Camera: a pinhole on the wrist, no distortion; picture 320 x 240 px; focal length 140.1 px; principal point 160.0 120.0 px. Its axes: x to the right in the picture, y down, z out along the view. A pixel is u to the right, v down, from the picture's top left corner.
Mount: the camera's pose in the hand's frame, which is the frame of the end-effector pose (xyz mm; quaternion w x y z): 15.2 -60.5 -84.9 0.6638 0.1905 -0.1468 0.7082
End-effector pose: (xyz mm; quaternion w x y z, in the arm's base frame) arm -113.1 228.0 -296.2 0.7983 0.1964 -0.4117 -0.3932
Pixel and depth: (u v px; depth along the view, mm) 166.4 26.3 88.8
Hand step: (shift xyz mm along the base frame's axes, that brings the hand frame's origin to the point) -9.3 -121.2 -23.0
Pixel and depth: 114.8 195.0 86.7
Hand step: -52.6 -60.8 -104.9
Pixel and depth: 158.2 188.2 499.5
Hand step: -509.4 -40.0 -82.8
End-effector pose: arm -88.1 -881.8 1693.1 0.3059 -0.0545 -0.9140 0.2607
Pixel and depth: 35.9 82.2 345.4
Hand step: -134.1 -409.1 274.8
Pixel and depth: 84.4 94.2 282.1
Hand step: -111.3 -291.5 152.3
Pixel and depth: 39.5 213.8 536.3
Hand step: 158.9 -794.9 100.2
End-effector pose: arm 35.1 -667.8 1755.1 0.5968 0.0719 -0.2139 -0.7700
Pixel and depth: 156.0 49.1 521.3
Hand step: -480.0 -157.1 244.8
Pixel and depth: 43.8 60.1 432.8
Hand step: -614.3 -95.7 -87.8
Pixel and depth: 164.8 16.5 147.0
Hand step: -155.4 -94.4 9.6
